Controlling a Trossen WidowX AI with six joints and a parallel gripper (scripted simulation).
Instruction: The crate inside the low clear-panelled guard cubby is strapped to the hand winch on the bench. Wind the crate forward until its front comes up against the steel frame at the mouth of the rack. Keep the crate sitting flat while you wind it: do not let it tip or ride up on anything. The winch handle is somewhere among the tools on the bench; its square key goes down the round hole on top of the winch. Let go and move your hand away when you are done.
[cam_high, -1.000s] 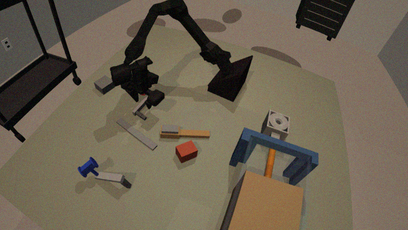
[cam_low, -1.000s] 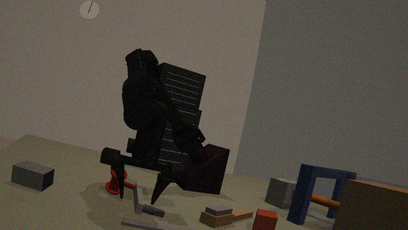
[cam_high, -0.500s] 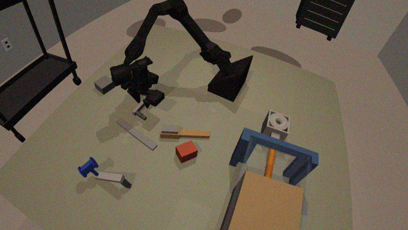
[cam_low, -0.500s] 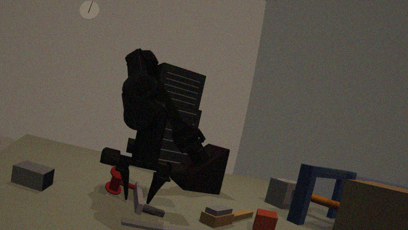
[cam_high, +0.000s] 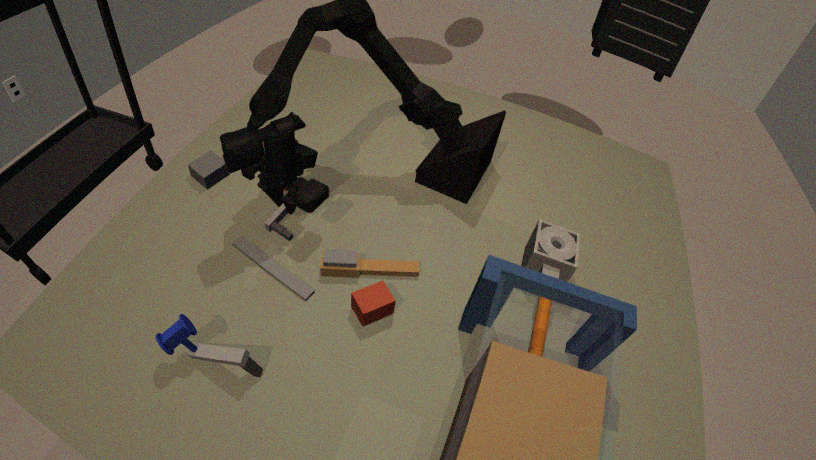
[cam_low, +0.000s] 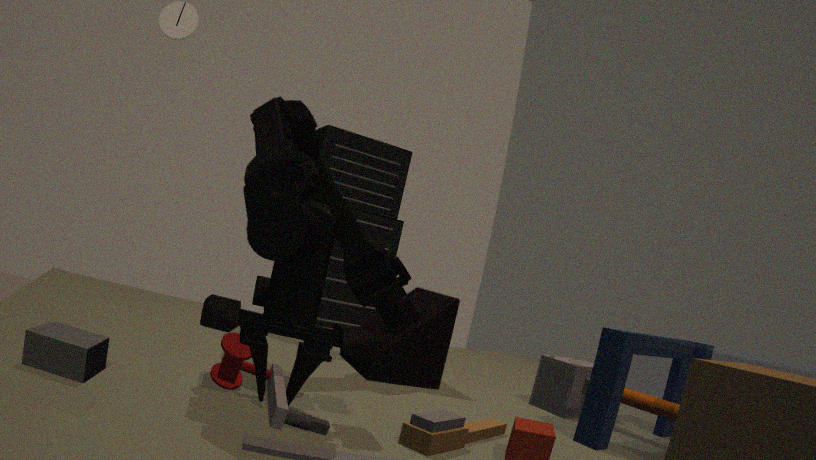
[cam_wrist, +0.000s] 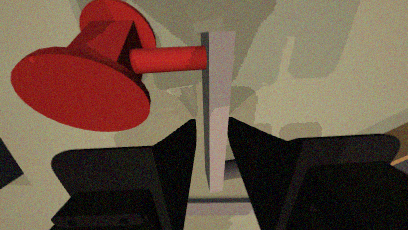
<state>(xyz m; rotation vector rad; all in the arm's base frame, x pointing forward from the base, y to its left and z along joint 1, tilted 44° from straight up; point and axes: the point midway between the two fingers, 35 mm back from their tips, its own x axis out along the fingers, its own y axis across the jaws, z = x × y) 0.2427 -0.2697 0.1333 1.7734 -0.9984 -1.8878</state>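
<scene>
My gripper tip is now 1 cm below the red-knobbed winch handle and 1 cm past it. Also, from my gripper tip: wooden brush: 20 cm to the left, 7 cm ahead, 1 cm above; red knob: 6 cm behind, 3 cm to the right, 2 cm above; grey bar: 13 cm ahead, 4 cm to the left, 1 cm below.
</scene>
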